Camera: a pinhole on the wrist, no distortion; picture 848 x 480 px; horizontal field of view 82.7 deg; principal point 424.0 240.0 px. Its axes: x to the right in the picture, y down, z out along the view. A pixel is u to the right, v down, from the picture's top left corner.
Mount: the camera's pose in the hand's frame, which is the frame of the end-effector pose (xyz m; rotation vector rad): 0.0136 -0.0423 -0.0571 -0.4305 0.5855 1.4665
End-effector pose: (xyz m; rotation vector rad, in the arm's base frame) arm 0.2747 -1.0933 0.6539 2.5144 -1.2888 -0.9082
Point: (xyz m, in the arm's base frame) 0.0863 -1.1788 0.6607
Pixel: 586.6 354.7
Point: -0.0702 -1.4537 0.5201
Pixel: 560.7 135.1
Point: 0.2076 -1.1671 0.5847
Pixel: 413.6 170.5
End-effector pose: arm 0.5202 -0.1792 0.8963 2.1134 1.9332 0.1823
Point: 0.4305 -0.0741 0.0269
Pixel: outside the picture
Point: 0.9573 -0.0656 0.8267
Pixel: 639.2 135.1
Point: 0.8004 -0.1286 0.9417
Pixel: 791.2 183.3
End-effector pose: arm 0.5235 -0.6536 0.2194 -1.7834 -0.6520 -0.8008
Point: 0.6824 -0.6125 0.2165
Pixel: 517.9 84.4
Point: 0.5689 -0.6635 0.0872
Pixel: outside the picture
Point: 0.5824 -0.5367 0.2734
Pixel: 142.5 54.8
